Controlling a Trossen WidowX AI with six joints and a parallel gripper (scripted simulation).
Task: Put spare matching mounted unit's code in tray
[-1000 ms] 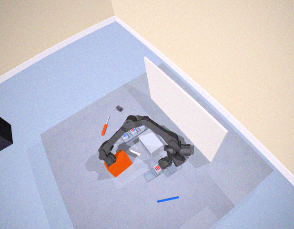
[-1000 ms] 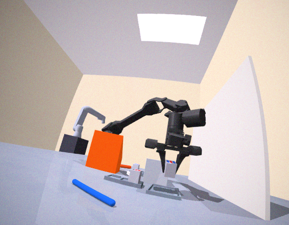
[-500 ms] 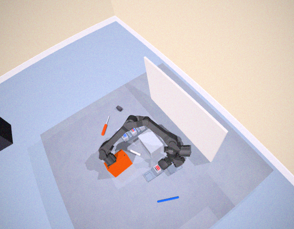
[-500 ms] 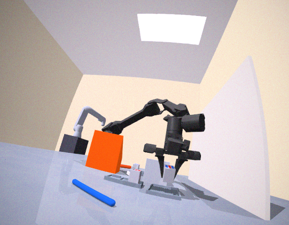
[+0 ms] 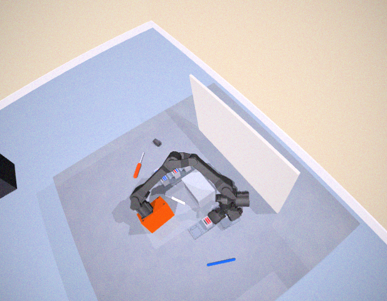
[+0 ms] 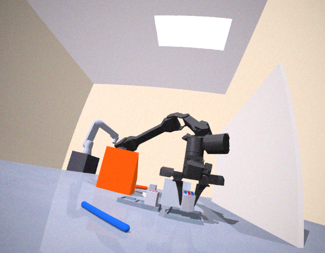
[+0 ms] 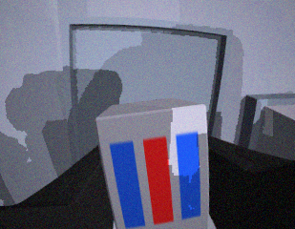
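Now: the spare 30 mm above my gripper tip. From my gripper tip the other things lie so: grey mounted unit (200 mm to the left, 50 mm behind, 20 mm above); shallow tray (30 mm below); dark rack (140 mm behind, 20 mm below, 10 mm to the left).
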